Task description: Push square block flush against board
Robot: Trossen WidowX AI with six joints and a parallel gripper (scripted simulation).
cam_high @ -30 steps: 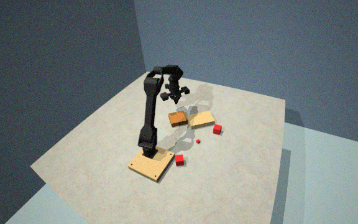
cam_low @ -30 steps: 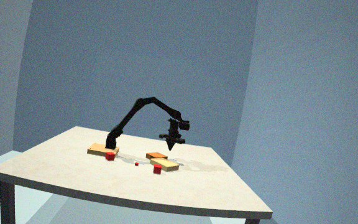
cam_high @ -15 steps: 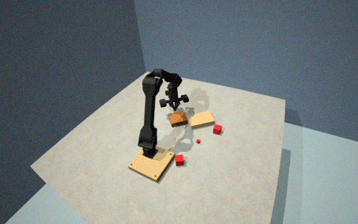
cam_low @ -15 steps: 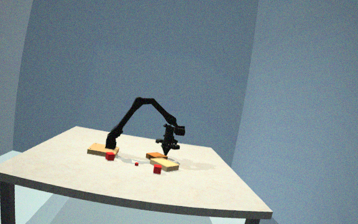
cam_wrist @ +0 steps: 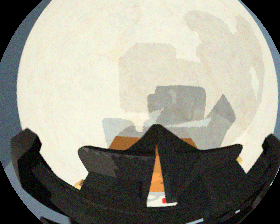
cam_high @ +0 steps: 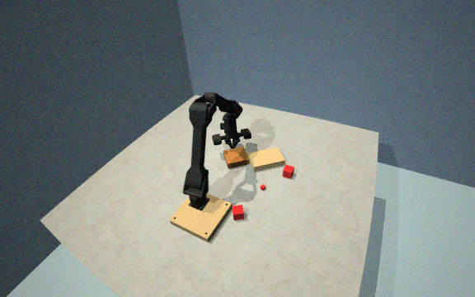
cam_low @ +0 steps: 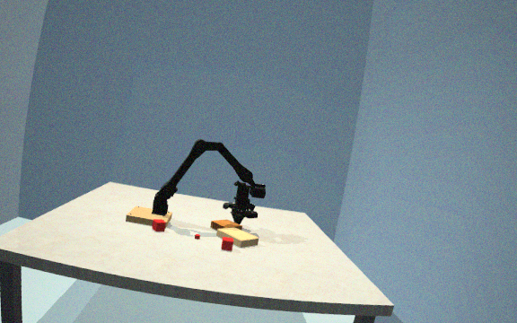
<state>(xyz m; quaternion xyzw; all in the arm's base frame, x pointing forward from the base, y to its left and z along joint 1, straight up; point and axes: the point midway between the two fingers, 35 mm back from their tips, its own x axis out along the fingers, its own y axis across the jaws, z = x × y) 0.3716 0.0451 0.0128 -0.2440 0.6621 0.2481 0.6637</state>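
Now: gripper tip 5 cm to the left of the square block, 5 cm past it and 1 cm below it. The rest, counted from my gripper tip: board (19 cm to the right, 1 cm behind, 1 cm above); tiny red cube (24 cm to the right, 18 cm behind).
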